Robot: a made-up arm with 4 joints. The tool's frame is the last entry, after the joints.
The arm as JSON. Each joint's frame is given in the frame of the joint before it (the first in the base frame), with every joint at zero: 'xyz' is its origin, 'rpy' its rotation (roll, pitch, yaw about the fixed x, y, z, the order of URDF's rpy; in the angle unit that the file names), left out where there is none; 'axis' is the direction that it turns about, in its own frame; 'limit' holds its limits. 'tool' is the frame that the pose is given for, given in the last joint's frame.
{
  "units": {
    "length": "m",
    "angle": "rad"
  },
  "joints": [
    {
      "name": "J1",
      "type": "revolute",
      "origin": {
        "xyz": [
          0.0,
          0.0,
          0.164
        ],
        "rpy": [
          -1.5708,
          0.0,
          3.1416
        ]
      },
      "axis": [
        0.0,
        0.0,
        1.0
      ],
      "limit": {
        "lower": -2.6,
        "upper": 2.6
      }
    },
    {
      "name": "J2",
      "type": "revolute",
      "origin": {
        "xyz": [
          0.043,
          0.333,
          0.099
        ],
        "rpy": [
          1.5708,
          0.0,
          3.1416
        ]
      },
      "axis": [
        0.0,
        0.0,
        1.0
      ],
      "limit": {
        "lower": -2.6,
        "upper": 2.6
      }
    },
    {
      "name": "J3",
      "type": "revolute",
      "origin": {
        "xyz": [
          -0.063,
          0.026,
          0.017
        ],
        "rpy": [
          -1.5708,
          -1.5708,
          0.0
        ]
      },
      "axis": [
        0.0,
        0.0,
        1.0
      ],
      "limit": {
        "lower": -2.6,
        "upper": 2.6
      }
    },
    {
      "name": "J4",
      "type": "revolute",
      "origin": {
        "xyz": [
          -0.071,
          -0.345,
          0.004
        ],
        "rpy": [
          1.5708,
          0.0,
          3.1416
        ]
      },
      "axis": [
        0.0,
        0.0,
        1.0
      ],
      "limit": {
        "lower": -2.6,
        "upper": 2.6
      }
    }
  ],
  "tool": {
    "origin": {
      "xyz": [
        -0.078,
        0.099,
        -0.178
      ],
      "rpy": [
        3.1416,
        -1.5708,
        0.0
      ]
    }
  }
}
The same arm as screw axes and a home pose.
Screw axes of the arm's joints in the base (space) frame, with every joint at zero. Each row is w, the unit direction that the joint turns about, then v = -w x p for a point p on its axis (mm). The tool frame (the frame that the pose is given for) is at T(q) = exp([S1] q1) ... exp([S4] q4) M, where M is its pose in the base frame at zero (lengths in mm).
S1 = (0, -1, 0, 164.0, 0.0, 0.0)
S2 = (0, 0, -1, 99.0, -43.0, 0.0)
S3 = (0, -1, 0, -186.0, 0.0, 106.0)
S4 = (1, 0, 0, 0.0, -115.0, 129.0)
M: xyz -629.0 -228.0 -193.0 (mm) quaternion w x y z 1 0.000007 -0.000004 0.000007
Joint limits (deg, base to tool): -148.97..148.97 -148.97..148.97 -148.97..148.97 -148.97..148.97

